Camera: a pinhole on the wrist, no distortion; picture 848 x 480 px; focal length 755.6 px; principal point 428.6 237.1 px. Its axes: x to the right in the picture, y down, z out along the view. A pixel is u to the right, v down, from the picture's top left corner.
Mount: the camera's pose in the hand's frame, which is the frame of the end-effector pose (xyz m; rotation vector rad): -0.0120 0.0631 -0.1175 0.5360 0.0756 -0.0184
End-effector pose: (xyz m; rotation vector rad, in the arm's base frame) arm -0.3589 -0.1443 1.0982 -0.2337 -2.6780 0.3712
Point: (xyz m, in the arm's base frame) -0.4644 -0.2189 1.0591
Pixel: 599.7 227.8
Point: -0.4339 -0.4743 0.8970
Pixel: 275.3 118.3
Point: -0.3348 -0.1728 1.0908
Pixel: 282.7 169.0
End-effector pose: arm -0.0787 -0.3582 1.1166 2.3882 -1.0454 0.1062
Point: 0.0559 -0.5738 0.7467
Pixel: 572.7 376.1
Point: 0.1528 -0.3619 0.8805
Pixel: 586.0 8.5
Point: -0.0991 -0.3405 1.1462
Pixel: 330.4 269.9
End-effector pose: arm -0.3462 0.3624 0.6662 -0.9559 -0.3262 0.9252
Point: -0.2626 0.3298 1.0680
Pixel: outside the picture
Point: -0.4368 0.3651 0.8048
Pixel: 214.3 283.9
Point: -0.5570 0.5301 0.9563
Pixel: 339.3 431.6
